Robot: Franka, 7 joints.
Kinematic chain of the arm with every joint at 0, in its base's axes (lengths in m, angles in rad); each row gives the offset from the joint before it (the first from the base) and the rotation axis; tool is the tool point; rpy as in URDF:
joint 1: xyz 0 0 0.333 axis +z
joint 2: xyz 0 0 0 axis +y
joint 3: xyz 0 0 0.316 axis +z
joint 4: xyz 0.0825 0 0 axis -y
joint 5: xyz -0.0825 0 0.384 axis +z
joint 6: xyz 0 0 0 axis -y
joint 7: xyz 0.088 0 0 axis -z
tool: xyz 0 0 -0.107 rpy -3.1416 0 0
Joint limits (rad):
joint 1: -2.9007..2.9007
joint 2: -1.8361..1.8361
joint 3: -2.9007..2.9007
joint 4: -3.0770..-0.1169
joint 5: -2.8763..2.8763
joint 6: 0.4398..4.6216
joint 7: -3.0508..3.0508
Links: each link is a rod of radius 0.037 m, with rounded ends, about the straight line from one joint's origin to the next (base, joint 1, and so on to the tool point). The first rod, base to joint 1, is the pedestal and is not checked.
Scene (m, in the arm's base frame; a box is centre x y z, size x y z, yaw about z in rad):
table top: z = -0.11
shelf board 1: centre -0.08 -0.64 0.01 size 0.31 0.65 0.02 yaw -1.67
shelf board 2: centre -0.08 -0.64 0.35 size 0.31 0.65 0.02 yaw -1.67
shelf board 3: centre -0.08 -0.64 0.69 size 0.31 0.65 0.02 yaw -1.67
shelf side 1: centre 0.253 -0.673 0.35 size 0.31 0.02 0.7 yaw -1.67
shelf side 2: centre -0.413 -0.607 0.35 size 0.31 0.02 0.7 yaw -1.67
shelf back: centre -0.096 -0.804 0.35 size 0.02 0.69 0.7 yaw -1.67
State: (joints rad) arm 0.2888 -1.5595 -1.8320 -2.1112 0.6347 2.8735 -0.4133
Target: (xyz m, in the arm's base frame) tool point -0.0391 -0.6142 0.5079
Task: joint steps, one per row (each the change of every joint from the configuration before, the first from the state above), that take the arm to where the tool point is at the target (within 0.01 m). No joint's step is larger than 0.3 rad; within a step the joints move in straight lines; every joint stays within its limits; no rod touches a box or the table.
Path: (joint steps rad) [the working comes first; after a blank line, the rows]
Joints at the target: 0.2493 -1.3913 -1.2915 -1.9976 0.5901 2.8321 -0.4133
Straight joint move there: touches shelf board 2.

1: -0.1506 0.0775 -0.0270 -0.2240 0.0221 -0.0145 0.0000
2: -0.1506 0.0776 -0.0270 -0.2239 0.0221 -0.0144 0.0000
3: -0.1506 0.0775 -0.0270 -0.2240 0.0221 -0.0145 0.0000
4: -0.0486 -0.1249 0.2700 0.0179 -0.0306 -0.0633 0.0000
5: -0.0486 -0.1250 0.2699 0.0178 -0.0307 -0.0634 0.0000
6: -0.0487 -0.1249 0.2699 0.0179 -0.0306 -0.0634 0.0000
7: 0.1861 0.1035 -0.0628 0.2440 -0.0064 0.0641 0.0000
8: 0.1860 0.1034 -0.0627 0.2439 -0.0063 0.0640 0.0000
9: 0.1861 0.1035 -0.0628 0.2440 -0.0063 0.0640 0.0000

